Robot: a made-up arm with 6 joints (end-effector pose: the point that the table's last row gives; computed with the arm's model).
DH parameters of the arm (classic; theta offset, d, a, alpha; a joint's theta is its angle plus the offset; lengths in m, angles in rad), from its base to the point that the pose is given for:
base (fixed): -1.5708 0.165 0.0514 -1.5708
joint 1: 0 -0.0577 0.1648 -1.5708
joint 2: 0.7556 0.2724 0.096 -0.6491
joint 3: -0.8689 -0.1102 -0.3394 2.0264
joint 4: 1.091 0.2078 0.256 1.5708
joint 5: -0.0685 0 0.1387 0
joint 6: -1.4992 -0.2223 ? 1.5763
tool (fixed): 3.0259 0.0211 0 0
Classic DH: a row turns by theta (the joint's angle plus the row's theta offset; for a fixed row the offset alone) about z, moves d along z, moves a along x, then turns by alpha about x.
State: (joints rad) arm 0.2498 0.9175 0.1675 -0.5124 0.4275 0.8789
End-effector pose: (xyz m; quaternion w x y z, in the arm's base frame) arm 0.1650 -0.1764 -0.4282 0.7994 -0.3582 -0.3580 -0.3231
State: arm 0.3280 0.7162 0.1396 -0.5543 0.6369 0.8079
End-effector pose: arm 0.1974 -0.1145 -0.4169 0.8030 -0.2970 -0.4640 -0.2274
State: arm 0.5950 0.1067 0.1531 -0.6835 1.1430 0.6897
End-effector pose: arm 0.2587 0.1124 -0.3195 0.6762 -0.0624 -0.7337 -0.0244
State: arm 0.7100 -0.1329 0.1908 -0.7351 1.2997 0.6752
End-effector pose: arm 0.2624 0.1996 -0.2566 0.5786 0.0285 -0.8148 0.0213
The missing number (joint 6, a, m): 0.048
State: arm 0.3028 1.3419 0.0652 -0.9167 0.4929 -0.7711
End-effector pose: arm 0.0143 -0.2696 -0.3508 0.6377 -0.1910 0.4712 -0.5787
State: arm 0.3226 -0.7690 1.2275 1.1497 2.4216 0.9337
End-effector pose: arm 0.5127 0.2679 -0.1146 0.0523 0.1471 0.9180 0.3645
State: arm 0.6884 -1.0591 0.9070 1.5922 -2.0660 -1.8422
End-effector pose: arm -0.0171 0.3522 0.3352 0.3091 0.4154 -0.5167 -0.6819
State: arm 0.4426 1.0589 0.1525 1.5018 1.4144 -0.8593
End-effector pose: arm 0.5369 -0.3274 0.1580 0.3550 0.5328 -0.3331 -0.6922
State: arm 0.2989 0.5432 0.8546 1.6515 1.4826 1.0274
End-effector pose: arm 0.6683 -0.3993 -0.1219 0.0490 0.3314 0.5978 0.7283
